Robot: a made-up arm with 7 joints. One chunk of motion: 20 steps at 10 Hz.
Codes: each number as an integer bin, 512 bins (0 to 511) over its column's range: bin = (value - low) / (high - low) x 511, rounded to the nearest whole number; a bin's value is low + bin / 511 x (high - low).
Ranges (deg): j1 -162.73..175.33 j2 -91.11..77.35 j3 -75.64..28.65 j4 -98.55..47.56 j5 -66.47..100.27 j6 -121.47..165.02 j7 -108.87..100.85
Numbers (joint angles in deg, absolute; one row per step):
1: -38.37 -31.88 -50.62 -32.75 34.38 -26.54 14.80
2: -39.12 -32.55 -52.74 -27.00 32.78 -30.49 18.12
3: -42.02 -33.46 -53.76 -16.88 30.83 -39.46 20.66
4: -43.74 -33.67 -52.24 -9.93 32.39 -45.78 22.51
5: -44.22 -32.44 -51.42 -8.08 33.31 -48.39 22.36
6: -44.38 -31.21 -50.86 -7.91 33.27 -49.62 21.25
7: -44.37 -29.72 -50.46 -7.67 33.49 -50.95 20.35
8: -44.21 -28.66 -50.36 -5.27 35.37 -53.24 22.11
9: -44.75 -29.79 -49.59 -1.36 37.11 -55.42 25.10
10: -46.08 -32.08 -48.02 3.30 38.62 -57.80 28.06
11: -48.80 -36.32 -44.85 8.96 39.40 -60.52 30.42
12: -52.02 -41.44 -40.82 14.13 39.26 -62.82 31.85
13: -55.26 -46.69 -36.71 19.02 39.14 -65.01 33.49
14: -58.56 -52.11 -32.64 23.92 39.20 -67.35 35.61
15: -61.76 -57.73 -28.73 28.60 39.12 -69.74 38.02
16: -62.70 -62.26 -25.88 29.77 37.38 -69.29 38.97
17: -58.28 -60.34 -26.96 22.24 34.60 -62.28 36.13
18: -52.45 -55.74 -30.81 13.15 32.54 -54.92 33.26
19: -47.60 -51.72 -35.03 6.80 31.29 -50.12 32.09
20: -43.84 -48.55 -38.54 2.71 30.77 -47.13 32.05
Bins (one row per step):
1: 188 180 123 230 309 169 301
2: 187 178 112 250 304 162 309
3: 182 175 107 286 298 146 316
4: 180 174 115 310 303 135 320
5: 179 178 119 316 306 130 320
6: 179 182 121 317 306 128 317
7: 179 186 123 318 306 126 315
8: 179 189 124 326 312 122 319
9: 178 186 128 340 317 118 326
10: 176 179 135 356 322 114 334
11: 172 166 151 376 324 109 339
12: 167 151 171 394 324 105 343
13: 162 135 191 411 324 101 347
14: 157 118 211 428 324 97 352
15: 153 101 230 445 324 92 358
16: 151 88 244 449 318 93 360
17: 158 93 239 422 310 106 353
18: 167 107 220 391 303 119 346
19: 174 119 199 368 300 127 343
20: 180 129 182 354 298 133 343

